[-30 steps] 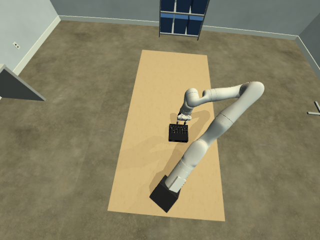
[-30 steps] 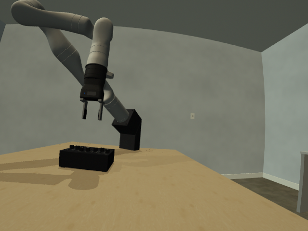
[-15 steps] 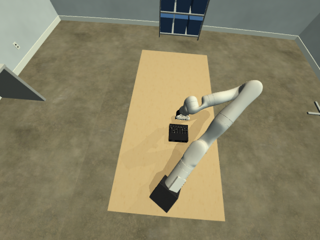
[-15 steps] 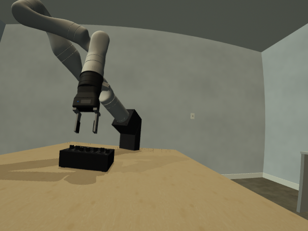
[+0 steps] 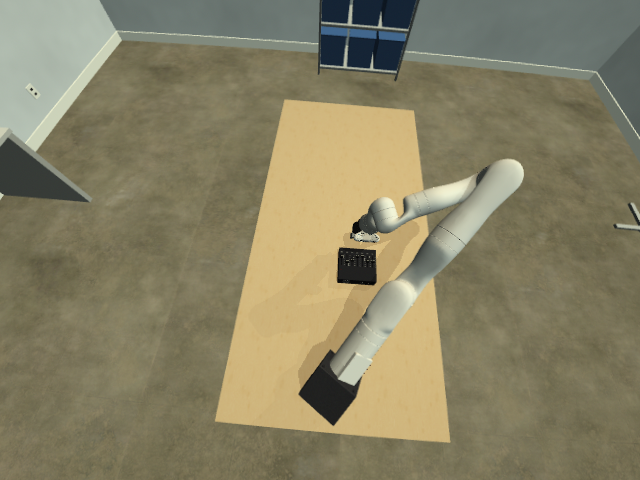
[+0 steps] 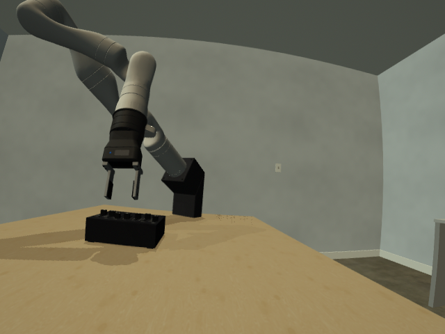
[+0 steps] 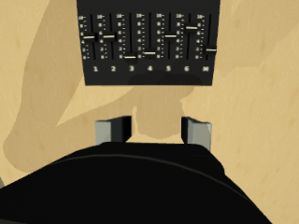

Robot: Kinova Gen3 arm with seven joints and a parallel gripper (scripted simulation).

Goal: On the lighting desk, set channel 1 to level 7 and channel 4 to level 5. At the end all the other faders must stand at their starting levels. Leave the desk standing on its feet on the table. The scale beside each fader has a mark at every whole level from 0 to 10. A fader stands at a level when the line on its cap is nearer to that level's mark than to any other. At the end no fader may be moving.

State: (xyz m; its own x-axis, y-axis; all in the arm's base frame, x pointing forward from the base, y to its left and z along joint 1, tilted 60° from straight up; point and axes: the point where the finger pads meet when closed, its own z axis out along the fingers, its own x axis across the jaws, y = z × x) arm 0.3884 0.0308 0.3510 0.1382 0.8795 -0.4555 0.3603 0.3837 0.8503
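My gripper is now 100 mm past the channel 1 fader cap, 40 mm to the left of it and 60 mm above it. The rest, counted from my hand: channel 4 fader cap 60 mm behind, 10 mm to the left, 60 mm below.
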